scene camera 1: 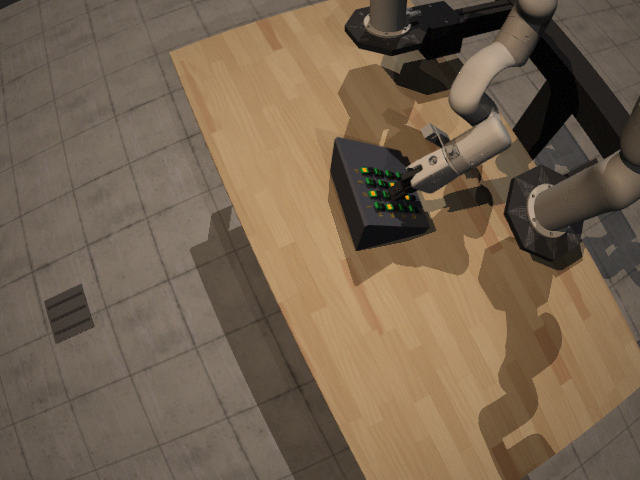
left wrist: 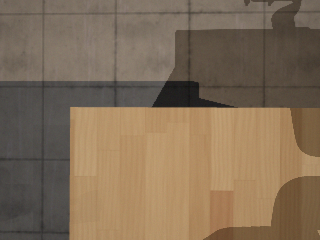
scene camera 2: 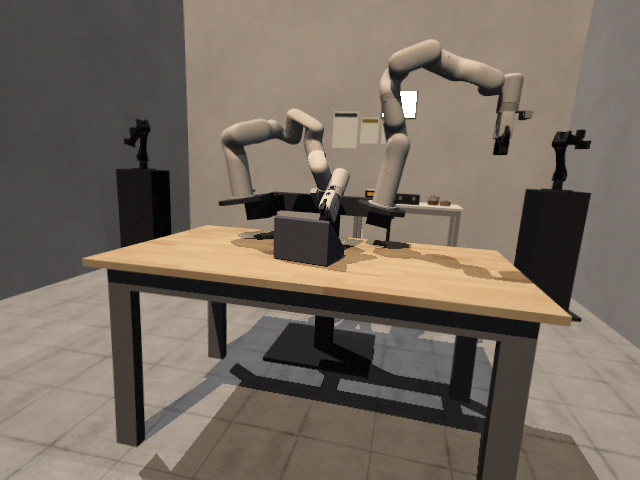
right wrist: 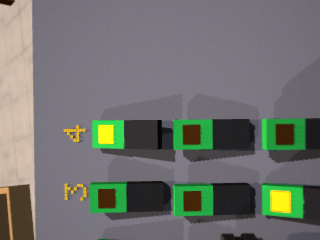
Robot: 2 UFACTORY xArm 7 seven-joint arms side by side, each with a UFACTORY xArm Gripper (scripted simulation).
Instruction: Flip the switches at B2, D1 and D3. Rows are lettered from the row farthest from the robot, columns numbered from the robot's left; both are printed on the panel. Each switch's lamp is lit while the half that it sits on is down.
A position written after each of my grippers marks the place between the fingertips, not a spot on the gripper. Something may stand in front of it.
In view: my left gripper (scene camera 2: 499, 155), my right gripper (scene camera 1: 391, 195), a switch A4 (right wrist: 120, 134), a switch A3 (right wrist: 138, 196) and a switch B3 (right wrist: 204, 199).
